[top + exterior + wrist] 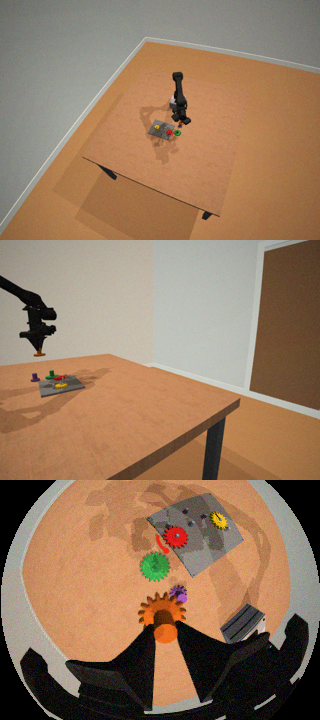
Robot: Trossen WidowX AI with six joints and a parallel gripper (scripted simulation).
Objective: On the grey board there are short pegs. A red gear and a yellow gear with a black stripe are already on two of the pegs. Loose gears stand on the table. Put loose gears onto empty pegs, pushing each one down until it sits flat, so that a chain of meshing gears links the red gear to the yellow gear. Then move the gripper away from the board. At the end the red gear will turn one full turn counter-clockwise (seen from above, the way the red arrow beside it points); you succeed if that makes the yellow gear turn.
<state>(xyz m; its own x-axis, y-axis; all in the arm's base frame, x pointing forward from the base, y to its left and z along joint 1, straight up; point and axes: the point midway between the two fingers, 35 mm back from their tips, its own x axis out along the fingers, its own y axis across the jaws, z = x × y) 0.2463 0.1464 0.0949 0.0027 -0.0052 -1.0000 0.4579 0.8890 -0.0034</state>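
Right now the red gear is 80 mm ahead of my gripper tip, 90 mm to the right of it and 130 mm below it. Round my gripper tip: orange gear: 10 mm below; green gear: 40 mm ahead, 20 mm to the right, 130 mm below; purple gear: 30 mm behind, 30 mm to the right, 130 mm below.
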